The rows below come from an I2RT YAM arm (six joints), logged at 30 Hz.
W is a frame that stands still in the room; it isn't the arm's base.
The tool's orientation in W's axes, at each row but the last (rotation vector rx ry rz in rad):
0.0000, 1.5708, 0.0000
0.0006, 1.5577, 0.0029
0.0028, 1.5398, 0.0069
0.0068, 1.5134, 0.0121
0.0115, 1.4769, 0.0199
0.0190, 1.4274, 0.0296
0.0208, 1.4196, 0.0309
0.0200, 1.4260, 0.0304
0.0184, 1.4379, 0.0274
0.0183, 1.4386, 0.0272
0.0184, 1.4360, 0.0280
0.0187, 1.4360, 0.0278
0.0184, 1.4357, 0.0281
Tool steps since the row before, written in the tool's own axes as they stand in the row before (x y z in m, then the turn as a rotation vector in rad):
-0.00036, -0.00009, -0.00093, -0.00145, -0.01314, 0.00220
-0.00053, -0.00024, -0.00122, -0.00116, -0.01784, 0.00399
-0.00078, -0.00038, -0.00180, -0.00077, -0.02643, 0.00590
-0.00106, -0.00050, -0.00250, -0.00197, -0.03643, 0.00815
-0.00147, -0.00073, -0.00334, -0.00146, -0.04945, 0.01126
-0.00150, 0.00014, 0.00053, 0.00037, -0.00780, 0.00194
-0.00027, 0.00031, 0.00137, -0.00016, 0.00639, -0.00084
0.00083, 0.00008, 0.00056, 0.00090, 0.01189, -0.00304
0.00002, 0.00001, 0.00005, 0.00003, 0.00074, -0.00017
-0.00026, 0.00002, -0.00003, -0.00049, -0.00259, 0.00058
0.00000, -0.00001, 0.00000, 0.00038, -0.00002, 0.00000
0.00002, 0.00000, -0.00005, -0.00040, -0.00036, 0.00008
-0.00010, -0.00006, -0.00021, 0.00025, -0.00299, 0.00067
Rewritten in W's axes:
-0.00093, -0.00009, 0.00036, 0.00220, -0.01314, 0.00145
-0.00123, -0.00024, 0.00051, 0.00400, -0.01784, 0.00117
-0.00182, -0.00039, 0.00072, 0.00595, -0.02642, 0.00079
-0.00255, -0.00052, 0.00091, 0.00816, -0.03643, 0.00200
-0.00346, -0.00077, 0.00114, 0.01139, -0.04942, 0.00152
0.00031, 0.00009, 0.00156, 0.00204, -0.00778, -0.00033
0.00131, 0.00031, 0.00048, -0.00091, 0.00638, 0.00024
0.00067, 0.00011, -0.00074, -0.00299, 0.01190, -0.00095
0.00005, 0.00001, -0.00001, -0.00017, 0.00074, -0.00003
-0.00006, 0.00001, 0.00025, 0.00053, -0.00260, 0.00049
0.00000, -0.00001, 0.00000, 0.00005, -0.00001, -0.00038
-0.00005, 0.00000, -0.00003, 0.00003, -0.00037, 0.00040
-0.00022, -0.00006, 0.00007, 0.00072, -0.00298, -0.00025

